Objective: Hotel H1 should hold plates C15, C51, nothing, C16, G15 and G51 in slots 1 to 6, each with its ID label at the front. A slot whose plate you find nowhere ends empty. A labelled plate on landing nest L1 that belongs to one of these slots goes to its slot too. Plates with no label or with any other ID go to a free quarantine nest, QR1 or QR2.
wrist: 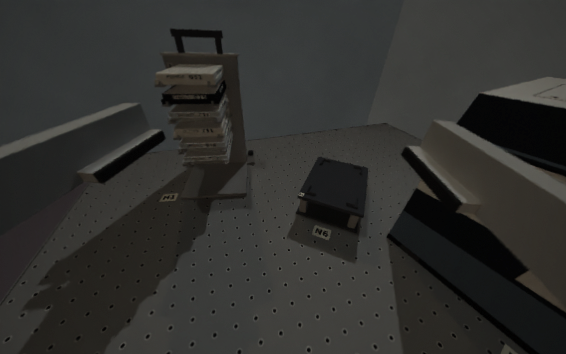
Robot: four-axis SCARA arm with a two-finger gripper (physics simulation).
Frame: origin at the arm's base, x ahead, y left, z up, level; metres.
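Seen in the pictures: gripper, fingertip midpoint: [280, 129].
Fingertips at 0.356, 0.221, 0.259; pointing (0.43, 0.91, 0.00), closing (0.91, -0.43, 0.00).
Note:
Offsets run from my fingertips to a thing's top centre, as dx, dy, dz. "spot": to the spot under its first point. Level surfaces: height alone.
Hotel H1 [239, 110] stands at the back left, a light upright panel with a black handle on top. Several plates stick out of it, one above another. The top pale plate {-0.051, +0.305, -0.004} [190, 76] has a front label that seems to start with G5; its last digit is blurred. Below it is a black plate {-0.051, +0.305, -0.032} [195, 96] with a small blurred front label. Under that are paler plates {-0.051, +0.305, -0.088} [200, 131], with front labels too blurred to read surely. My gripper [280, 129] is open, its fingers wide apart at left and right, nothing between them. L1, QR1 and QR2 do not show.
A low black nest {+0.187, +0.157, -0.191} [337, 184] with the tag N6 {+0.115, +0.080, -0.245} [322, 232] stands right of the hotel, its top bare. The H1 tag {-0.159, +0.271, -0.245} [168, 197] lies before the hotel. A large black and white device {spot: +0.245, -0.008, -0.020} [515, 125] is at the right, partly behind the right finger. The deck {dz -0.246} [225, 290] is perforated.

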